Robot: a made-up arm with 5 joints. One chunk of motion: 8 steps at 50 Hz.
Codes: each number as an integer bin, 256 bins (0 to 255) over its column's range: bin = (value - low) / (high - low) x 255, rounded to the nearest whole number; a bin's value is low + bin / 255 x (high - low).
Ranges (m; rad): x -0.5..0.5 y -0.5..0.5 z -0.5..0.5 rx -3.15..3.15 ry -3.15..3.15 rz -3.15..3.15
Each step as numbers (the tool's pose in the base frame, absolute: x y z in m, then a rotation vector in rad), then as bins.
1 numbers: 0.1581 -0.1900 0.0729 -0.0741 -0.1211 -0.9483
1 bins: 168 79 146 125 123 89
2 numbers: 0.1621 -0.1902 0.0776 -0.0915 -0.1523 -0.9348
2 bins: 169 79 147 124 121 90
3 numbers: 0.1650 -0.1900 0.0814 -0.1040 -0.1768 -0.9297
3 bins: 170 79 148 123 120 90
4 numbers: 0.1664 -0.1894 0.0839 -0.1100 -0.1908 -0.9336
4 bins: 170 79 149 123 120 90
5 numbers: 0.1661 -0.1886 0.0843 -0.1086 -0.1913 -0.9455
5 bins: 170 79 149 123 120 89
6 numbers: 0.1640 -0.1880 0.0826 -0.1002 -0.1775 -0.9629
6 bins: 169 80 149 123 120 89
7 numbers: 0.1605 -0.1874 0.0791 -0.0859 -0.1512 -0.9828
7 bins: 168 80 148 124 121 88
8 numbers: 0.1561 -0.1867 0.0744 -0.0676 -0.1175 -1.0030
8 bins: 167 80 146 125 123 87
